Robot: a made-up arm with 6 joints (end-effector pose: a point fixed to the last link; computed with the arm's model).
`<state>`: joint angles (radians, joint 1 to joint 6).
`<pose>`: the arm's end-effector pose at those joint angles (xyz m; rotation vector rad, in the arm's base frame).
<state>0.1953 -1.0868 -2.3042 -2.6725 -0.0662 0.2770</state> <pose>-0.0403 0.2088 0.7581 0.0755 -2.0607 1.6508</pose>
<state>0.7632 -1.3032 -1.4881 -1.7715 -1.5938 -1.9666</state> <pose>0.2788 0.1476 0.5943 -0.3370 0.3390 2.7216</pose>
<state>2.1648 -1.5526 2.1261 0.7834 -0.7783 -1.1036</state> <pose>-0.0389 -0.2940 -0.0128 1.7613 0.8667 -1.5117</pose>
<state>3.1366 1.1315 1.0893 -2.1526 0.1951 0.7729</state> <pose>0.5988 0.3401 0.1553 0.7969 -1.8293 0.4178</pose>
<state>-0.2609 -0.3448 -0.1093 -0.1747 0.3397 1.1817</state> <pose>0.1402 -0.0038 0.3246 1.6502 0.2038 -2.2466</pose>
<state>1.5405 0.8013 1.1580 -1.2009 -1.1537 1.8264</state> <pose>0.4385 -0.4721 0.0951 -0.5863 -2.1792 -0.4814</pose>
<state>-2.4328 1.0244 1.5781 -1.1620 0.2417 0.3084</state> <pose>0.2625 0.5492 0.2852 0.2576 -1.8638 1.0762</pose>
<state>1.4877 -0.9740 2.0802 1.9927 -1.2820 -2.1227</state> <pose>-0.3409 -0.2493 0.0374 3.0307 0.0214 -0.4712</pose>
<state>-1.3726 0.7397 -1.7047 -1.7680 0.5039 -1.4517</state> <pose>0.0611 0.1316 -0.0916 1.7387 -0.6368 -0.6102</pose>
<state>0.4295 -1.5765 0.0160 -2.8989 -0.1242 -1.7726</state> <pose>0.0253 0.1506 -0.0943 0.9123 1.3686 2.4510</pose>
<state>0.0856 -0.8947 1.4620 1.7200 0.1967 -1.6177</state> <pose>-0.5147 -0.0332 0.0103 2.2646 0.2560 -0.0161</pose>
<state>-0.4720 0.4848 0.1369 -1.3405 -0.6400 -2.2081</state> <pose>0.1892 -0.1119 0.6443 -0.7291 2.2934 -1.5425</pose>
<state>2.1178 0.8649 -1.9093 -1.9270 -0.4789 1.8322</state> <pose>-0.3502 0.0060 0.2770 -0.7474 1.0515 -0.6292</pose>
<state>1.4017 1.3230 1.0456 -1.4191 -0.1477 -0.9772</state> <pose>0.2217 -0.4201 0.4693 -1.2757 0.4818 -0.3579</pose>
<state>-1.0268 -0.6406 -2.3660 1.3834 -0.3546 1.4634</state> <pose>0.0081 0.4368 0.1289 0.4492 0.0979 -0.2382</pose>
